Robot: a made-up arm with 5 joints. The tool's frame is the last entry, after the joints.
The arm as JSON. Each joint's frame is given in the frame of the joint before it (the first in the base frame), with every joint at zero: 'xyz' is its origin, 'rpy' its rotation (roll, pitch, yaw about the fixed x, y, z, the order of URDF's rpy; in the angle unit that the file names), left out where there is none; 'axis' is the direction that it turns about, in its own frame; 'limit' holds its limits. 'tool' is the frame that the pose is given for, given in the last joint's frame.
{
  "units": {
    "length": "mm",
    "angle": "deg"
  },
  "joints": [
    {
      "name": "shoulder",
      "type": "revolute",
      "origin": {
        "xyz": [
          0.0,
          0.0,
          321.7
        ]
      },
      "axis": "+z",
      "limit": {
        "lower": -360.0,
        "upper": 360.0
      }
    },
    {
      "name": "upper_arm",
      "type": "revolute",
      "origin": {
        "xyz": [
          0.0,
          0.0,
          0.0
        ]
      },
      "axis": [
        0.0,
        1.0,
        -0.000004
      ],
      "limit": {
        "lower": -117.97,
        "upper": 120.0
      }
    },
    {
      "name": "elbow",
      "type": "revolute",
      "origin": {
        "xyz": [
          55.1,
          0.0,
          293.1
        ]
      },
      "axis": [
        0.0,
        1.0,
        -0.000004
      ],
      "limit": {
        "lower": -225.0,
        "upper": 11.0
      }
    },
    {
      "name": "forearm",
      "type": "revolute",
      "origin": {
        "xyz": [
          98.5,
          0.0,
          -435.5
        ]
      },
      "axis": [
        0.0,
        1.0,
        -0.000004
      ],
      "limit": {
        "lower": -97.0,
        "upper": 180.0
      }
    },
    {
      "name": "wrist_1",
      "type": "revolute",
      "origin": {
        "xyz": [
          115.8,
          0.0,
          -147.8
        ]
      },
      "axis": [
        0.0,
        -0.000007,
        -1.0
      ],
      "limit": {
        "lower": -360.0,
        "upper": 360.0
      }
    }
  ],
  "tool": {
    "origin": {
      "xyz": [
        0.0,
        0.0,
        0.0
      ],
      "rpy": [
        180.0,
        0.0,
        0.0
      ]
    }
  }
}
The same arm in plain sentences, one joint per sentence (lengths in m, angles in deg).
The arm has five revolute joints in a row. What follows holds with every joint at zero, and every direction is one of the base frame's.
Joint 1 lies 0.3217 m along +z from the base frame's origin and turns about +z, from -360.00 to 360.00 deg.
Joint 2 lies at the same point as joint 1 and turns about +y, from -117.97 to 120.00 deg.
Joint 3 lies 0.0551 m along +x and 0.2931 m along +z from joint 2 and turns about +y, from -225.00 to 11.00 deg.
Joint 4 lies 0.0985 m along +x and 0.4355 m along -z from joint 3 and turns about +y, from -97.00 to 180.00 deg.
Joint 5 lies 0.1158 m along +x and 0.1478 m along -z from joint 4 and turns about -z, from -360.00 to 360.00 deg.
The tool frame, which is the frame that the pose is given for, lies at the same point as joint 5; its axes are the base frame's turned by roll 180.00, pitch 0.00 and yaw 0.00 deg (as in URDF: about the fixed x, then y, then z).

